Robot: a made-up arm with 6 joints.
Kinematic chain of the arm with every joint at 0, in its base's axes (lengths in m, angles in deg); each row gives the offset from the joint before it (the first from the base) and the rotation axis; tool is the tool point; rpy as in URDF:
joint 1: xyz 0 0 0.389 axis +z
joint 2: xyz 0 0 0 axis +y
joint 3: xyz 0.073 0 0.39 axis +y
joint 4: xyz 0.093 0 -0.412 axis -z
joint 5: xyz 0 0 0 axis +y
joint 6: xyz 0.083 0 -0.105 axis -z
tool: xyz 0 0 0 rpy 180 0 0
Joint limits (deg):
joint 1: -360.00..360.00
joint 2: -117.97..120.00
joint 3: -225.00..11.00
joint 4: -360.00..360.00
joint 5: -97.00..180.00
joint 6: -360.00..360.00
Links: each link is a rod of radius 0.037 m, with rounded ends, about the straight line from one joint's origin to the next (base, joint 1, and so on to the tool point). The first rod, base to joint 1, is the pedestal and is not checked.
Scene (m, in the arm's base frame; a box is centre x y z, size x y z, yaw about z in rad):
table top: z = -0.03
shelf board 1: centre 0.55 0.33 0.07 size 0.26 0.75 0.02 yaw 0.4
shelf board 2: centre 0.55 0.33 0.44 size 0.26 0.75 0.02 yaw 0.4
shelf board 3: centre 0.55 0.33 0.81 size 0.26 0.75 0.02 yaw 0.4
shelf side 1: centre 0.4 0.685 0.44 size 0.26 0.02 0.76 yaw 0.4
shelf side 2: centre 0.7 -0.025 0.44 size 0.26 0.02 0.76 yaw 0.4
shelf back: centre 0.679 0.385 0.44 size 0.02 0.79 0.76 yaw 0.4
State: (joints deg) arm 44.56 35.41 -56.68 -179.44 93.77 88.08
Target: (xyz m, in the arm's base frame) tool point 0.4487 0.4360 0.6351
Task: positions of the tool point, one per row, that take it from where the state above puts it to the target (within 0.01 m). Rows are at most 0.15 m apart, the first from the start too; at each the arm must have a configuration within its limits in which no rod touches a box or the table.
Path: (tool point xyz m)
1: 0.3969 0.4378 0.2843
2: 0.3293 0.4092 0.2843
3: 0.2638 0.3714 0.2836
4: 0.2715 0.3876 0.4016
5: 0.2613 0.3789 0.5214
6: 0.2337 0.3451 0.6351
7: 0.3006 0.3831 0.6459
8: 0.3729 0.4140 0.6460
9: 0.4487 0.4360 0.6351

